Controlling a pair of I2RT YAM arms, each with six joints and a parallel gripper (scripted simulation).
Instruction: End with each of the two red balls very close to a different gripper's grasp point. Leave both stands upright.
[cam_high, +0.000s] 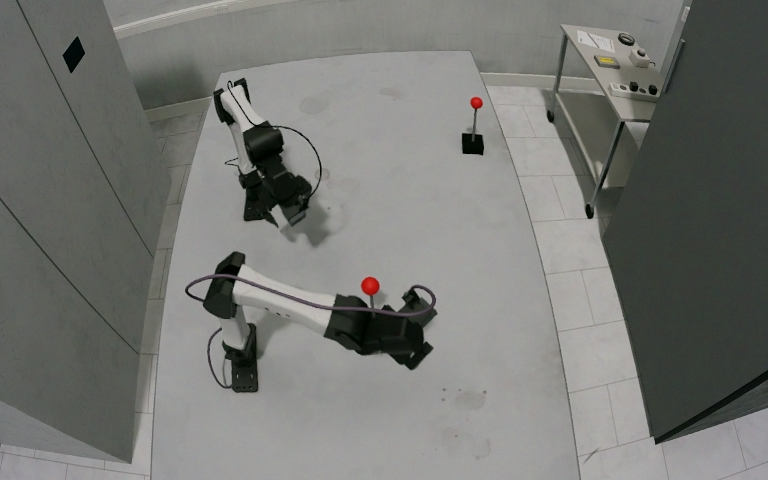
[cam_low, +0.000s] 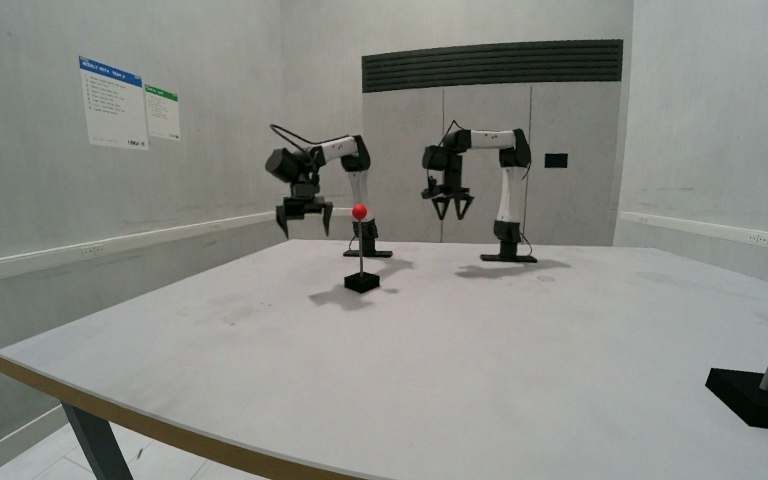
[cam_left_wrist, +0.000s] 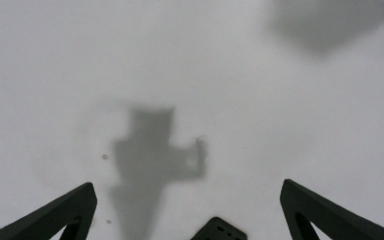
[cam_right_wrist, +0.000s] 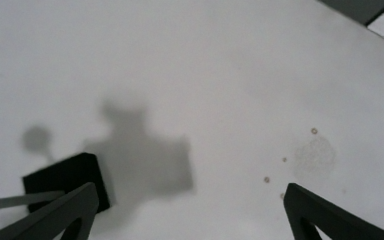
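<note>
Right now the black stand is 9 cm behind my right hand, 11 cm to the left of it and 5 cm below it.
</note>
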